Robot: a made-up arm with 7 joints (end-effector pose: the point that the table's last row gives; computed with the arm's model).
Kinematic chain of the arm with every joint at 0, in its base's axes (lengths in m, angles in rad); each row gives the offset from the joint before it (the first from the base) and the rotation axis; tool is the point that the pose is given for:
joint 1: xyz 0 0.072 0 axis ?
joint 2: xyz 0 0.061 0 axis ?
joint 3: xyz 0 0 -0.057 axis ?
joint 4: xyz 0 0 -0.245 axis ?
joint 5: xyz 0 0 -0.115 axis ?
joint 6: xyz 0 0 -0.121 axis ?
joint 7: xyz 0 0 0 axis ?
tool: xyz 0 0 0
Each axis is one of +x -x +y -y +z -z.
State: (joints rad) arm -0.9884 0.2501 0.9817 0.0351 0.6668 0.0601 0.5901
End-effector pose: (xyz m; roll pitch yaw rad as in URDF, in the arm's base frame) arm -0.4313 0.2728 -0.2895 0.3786 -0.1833 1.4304
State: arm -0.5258 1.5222 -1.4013 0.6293 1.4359 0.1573 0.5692
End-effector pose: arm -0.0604 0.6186 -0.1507 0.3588 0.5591 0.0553
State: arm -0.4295 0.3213 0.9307 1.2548 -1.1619 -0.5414 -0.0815
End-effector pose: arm -0.0028 0.4222 -0.3279 1.3297 -0.0271 -1.0995
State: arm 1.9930 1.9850 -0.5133 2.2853 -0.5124 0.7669 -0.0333
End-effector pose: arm -0.0446 0.3031 0.1502 -2.9562 -0.2228 -0.8067
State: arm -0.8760 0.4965 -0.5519 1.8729 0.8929 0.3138 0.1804
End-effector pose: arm -0.0769 0.1395 -0.3139 -0.9662 -0.1717 0.1895
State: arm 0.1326 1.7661 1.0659 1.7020 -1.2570 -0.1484 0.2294
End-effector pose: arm 0.0787 0.3592 0.2662 3.1381 0.5929 -0.1916
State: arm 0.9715 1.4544 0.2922 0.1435 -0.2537 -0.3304 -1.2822
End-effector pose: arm 0.0616 0.6661 -0.0029 -2.8553 -0.8905 -0.7895
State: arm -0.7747 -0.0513 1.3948 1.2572 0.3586 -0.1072 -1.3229
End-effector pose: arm -0.2417 0.3345 -0.3031 2.3031 -1.0437 0.6156
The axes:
joint 1: -y
joint 2: +x
joint 3: +z
joint 4: -y
joint 5: +z
joint 6: +y
joint 7: -x

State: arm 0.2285 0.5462 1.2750 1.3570 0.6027 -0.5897 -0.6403
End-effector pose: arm 0.1077 0.5044 -0.1662 -1.8088 -0.4153 -2.4016
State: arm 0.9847 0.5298 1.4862 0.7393 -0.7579 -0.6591 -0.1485
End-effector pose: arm 0.2832 0.5105 -0.1719 -2.6372 -1.0028 -2.1378
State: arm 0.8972 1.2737 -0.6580 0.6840 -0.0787 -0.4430 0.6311
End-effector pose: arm 0.2527 0.5700 -0.0507 1.0608 -0.2070 -1.3495
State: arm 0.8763 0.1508 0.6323 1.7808 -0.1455 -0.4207 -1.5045
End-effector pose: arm 0.2955 0.3058 -0.0038 -1.3249 -0.1579 -2.5278
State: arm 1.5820 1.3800 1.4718 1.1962 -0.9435 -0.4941 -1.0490
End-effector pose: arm -0.1412 0.5558 0.0201 -1.2130 -0.7566 -1.3152
